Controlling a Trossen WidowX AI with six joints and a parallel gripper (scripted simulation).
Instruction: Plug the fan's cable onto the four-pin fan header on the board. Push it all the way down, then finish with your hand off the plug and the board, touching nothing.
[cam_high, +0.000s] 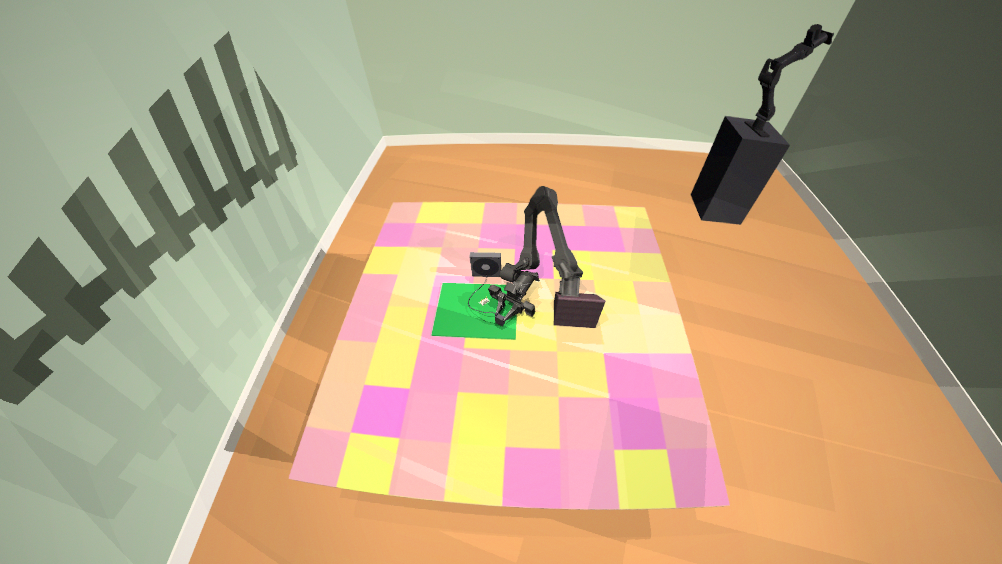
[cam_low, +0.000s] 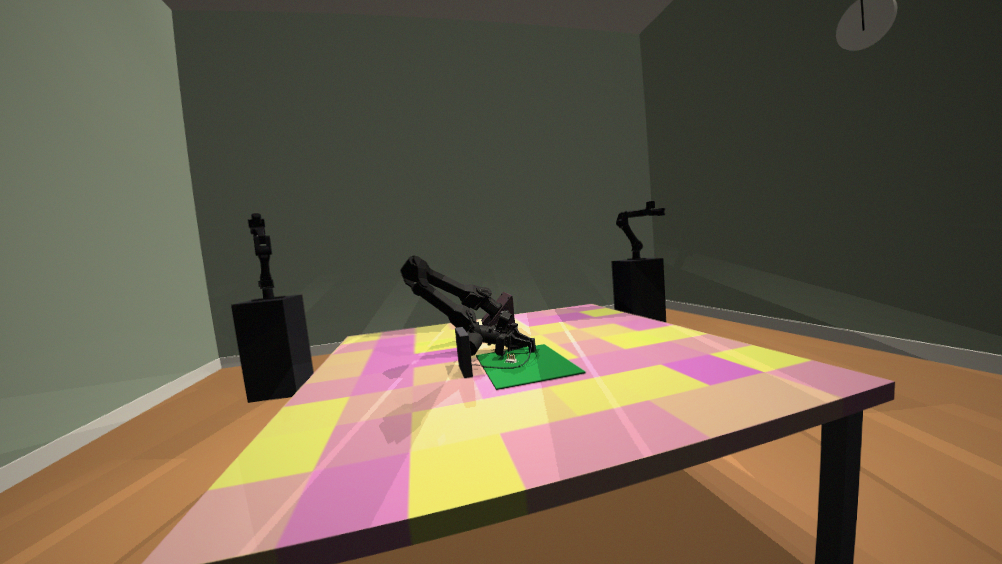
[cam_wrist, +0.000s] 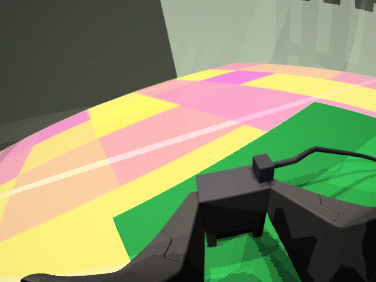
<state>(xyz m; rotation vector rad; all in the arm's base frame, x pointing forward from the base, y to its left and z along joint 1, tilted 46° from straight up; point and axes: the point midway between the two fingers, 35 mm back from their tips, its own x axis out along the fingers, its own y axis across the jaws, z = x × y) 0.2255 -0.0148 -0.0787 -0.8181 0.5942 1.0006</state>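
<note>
Now: gripper tip 1 cm above the dark plug. From my gripper tip the other things lie so: green board (10 cm ahead, 5 cm to the right, 5 cm below); then black fan (8 cm ahead, 22 cm to the right, 3 cm above).
</note>
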